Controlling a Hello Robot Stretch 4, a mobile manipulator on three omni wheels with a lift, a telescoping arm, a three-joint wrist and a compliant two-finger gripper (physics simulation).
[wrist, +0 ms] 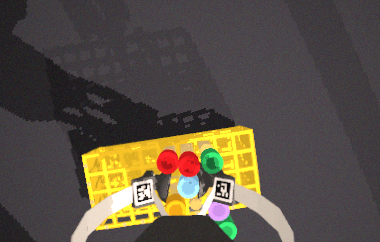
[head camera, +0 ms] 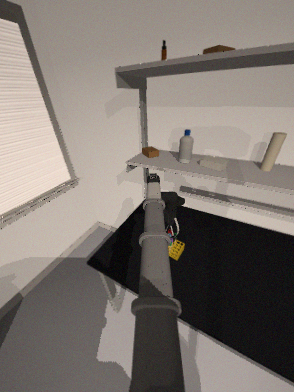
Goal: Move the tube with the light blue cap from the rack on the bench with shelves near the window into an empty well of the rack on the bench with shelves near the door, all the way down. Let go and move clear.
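The tube with the light blue cap stands in the yellow rack, among tubes with other caps. My gripper is partly closed around the light blue cap. In the wrist view the right finger is close against the cap, while a narrow gap shows between the left finger and the cap, so the gripper is still open. The tube's body is hidden under its cap. In the head view the arm and wrist cover part of the rack. The rack on the bench near the door does not show.
Two red caps and a green cap stand just beyond the fingers. An orange cap and a purple cap are nearer the palm. A shelf with a bottle hangs above the black bench top.
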